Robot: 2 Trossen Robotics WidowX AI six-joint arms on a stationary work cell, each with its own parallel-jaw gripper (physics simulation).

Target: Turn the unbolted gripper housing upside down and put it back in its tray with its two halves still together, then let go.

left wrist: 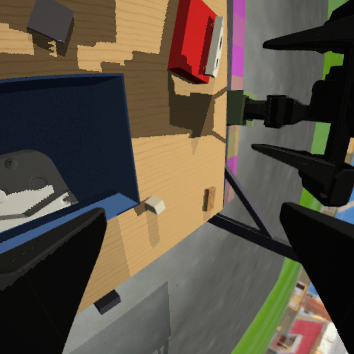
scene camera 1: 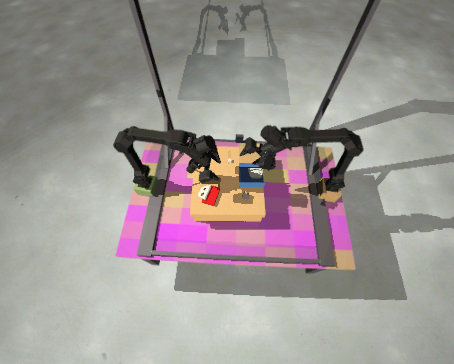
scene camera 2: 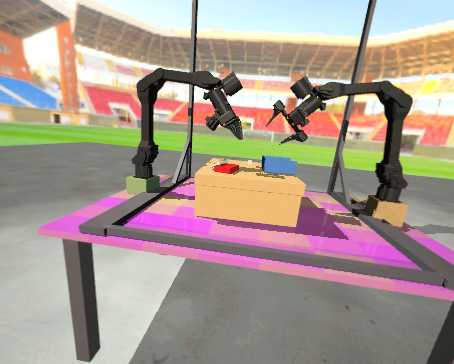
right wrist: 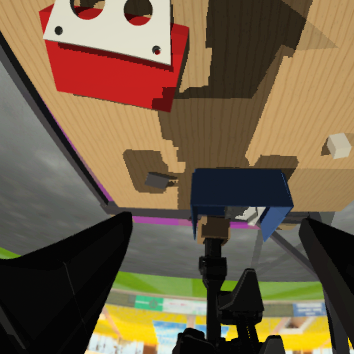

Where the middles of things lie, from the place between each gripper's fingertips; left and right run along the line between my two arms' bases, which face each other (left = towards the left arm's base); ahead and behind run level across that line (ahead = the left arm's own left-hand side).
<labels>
The blue tray (left wrist: pixel 80 121) is 2 cm ahead of my left hand, 4 cm to the left of it and 11 cm below it. The rest, counted from my left hand: red housing half (right wrist: pixel 76 69) (13 cm ahead, 16 cm to the right, 13 cm below); then tan arm base (scene camera 2: pixel 394 213) (1 cm ahead, 49 cm to the left, 26 cm below); then wooden block (scene camera 2: pixel 249 194) (2 cm ahead, 8 cm to the right, 22 cm below).
I see my right gripper 7 cm short of the red housing half, 4 cm to the left of it and 11 cm above it. Also, from my right hand: blue tray (4 cm behind, 16 cm to the left, 9 cm below); wooden block (3 cm behind, 4 cm to the left, 20 cm below); green arm base (left wrist: pixel 235 99) (4 cm behind, 42 cm to the right, 24 cm below).
</labels>
